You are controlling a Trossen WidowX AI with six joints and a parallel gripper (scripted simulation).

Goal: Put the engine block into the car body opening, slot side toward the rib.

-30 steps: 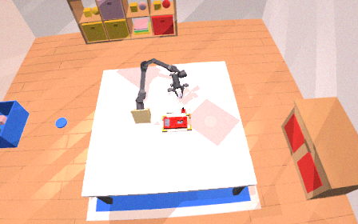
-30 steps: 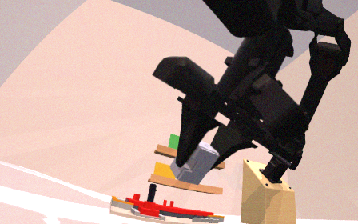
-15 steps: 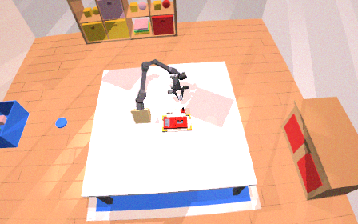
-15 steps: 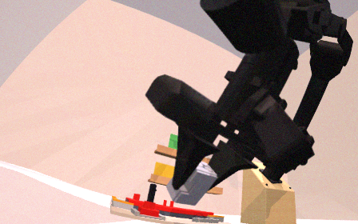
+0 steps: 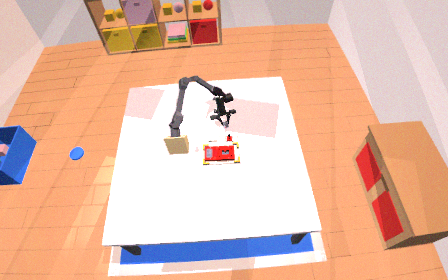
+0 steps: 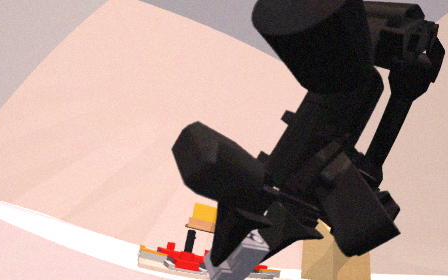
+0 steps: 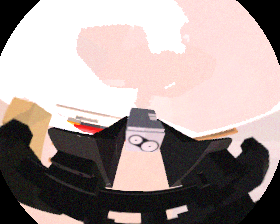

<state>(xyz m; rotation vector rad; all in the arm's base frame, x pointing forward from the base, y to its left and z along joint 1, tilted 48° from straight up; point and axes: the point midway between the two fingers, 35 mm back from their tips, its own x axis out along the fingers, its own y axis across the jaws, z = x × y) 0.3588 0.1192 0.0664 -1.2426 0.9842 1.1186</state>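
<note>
Now: the grey engine block 1 cm to the left of my gripper tip and 1 cm above it.
</note>
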